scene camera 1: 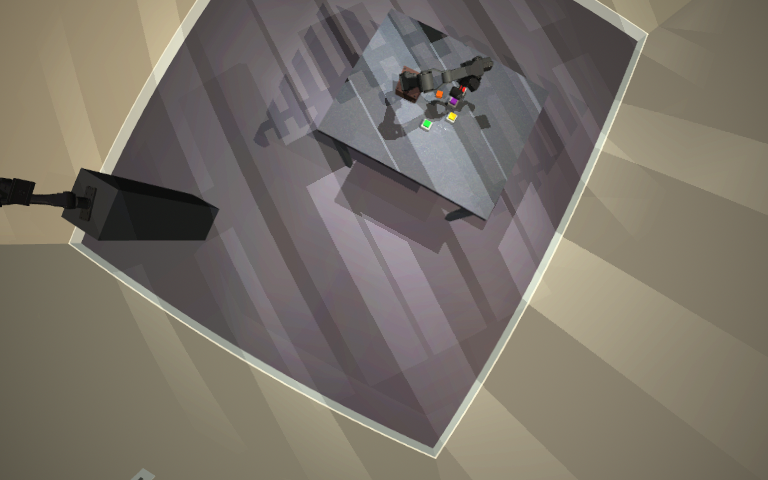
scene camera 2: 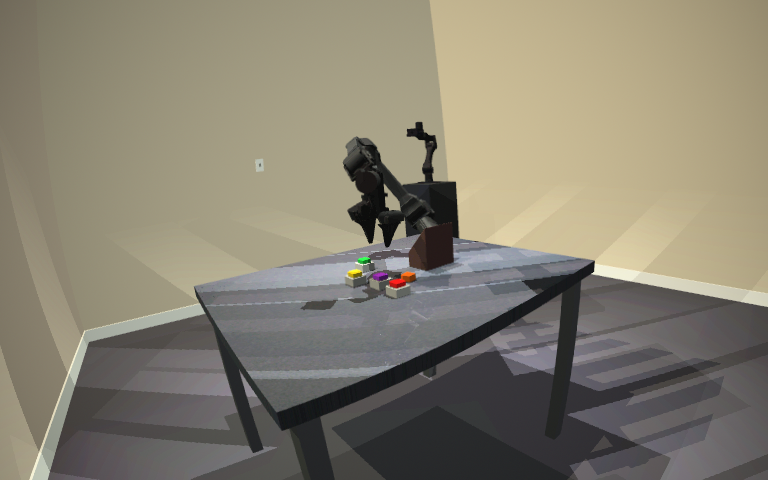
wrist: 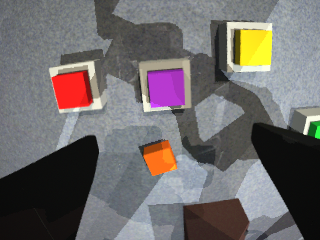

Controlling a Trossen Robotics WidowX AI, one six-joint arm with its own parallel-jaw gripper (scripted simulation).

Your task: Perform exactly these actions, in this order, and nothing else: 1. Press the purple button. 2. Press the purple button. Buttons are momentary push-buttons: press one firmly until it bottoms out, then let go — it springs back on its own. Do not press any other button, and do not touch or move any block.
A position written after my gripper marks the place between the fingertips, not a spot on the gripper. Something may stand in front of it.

My gripper (scene camera 2: 378, 245) is open, with nothing in its grasp. I also see a small orange block (wrist: 159, 157), a purple button (wrist: 166, 88), a red button (wrist: 72, 90) and a yellow button (wrist: 252, 47).
My gripper is seen too in the wrist view (wrist: 176, 137).
